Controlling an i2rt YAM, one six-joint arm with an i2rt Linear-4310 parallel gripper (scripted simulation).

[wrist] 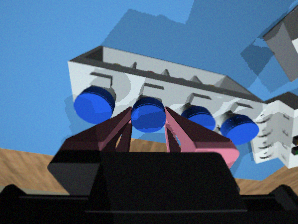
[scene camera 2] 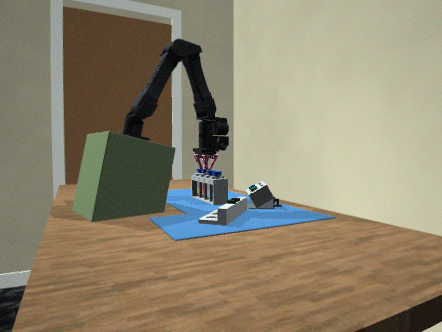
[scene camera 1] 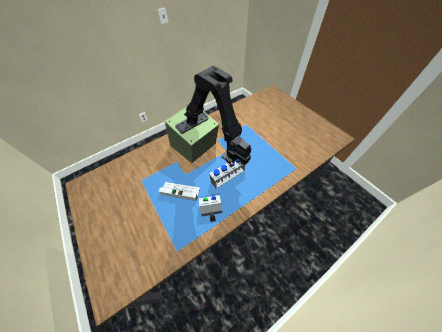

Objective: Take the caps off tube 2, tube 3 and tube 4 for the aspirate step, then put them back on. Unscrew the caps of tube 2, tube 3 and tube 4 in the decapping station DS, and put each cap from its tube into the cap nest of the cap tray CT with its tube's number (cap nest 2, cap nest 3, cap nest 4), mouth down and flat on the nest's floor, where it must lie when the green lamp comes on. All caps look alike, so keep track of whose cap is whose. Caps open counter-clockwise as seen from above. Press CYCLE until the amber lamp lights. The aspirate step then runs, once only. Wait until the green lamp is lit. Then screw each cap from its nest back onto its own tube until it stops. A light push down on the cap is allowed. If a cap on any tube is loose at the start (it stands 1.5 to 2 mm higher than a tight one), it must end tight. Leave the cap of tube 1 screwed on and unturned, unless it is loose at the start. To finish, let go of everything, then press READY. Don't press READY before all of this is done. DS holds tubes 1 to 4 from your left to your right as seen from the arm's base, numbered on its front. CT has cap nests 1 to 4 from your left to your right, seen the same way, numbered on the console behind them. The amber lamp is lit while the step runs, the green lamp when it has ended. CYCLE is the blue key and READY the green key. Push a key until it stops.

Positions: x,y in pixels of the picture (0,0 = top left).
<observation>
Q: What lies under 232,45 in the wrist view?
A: A blue mat.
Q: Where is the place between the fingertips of the gripper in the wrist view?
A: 148,111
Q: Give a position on a blue cap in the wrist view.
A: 94,104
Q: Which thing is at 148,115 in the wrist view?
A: A blue cap.
</observation>
